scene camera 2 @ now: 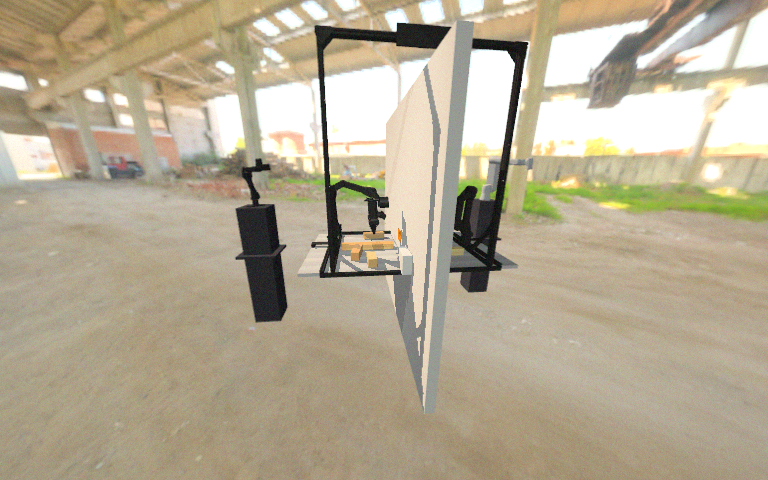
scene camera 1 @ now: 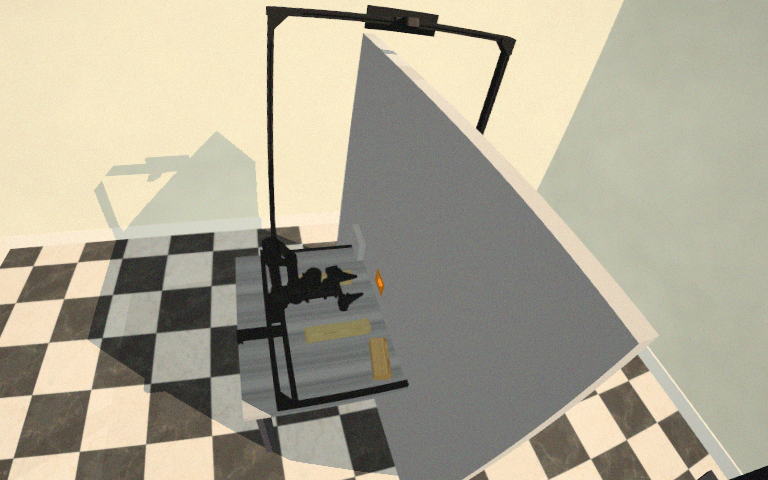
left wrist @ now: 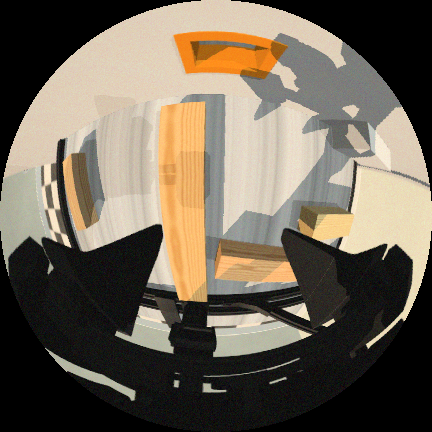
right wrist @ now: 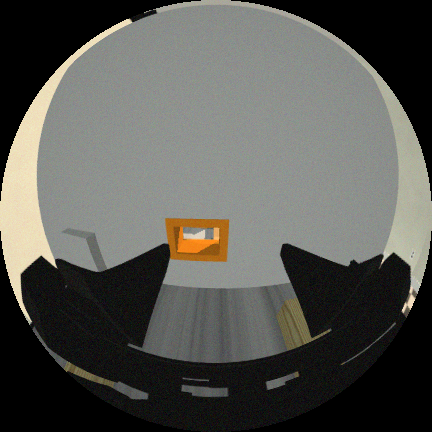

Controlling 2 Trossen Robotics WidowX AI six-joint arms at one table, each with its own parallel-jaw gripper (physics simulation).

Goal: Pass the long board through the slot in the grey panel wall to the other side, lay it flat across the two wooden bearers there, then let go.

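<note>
The long board appears to lie low over the near-side table, its far end close to the grey panel wall. The orange-framed slot is higher in the wall; no board shows in it. My left gripper is open and empty above the board. My right gripper is open and empty on the other side, facing the wall. Two wooden bearers lie there, one mostly hidden behind the right arm.
On the board's side are wooden blocks: one beyond the board, one beside its rear part and another farther off. Another block lies beside the wall on the bearers' side. A black frame surrounds the tables.
</note>
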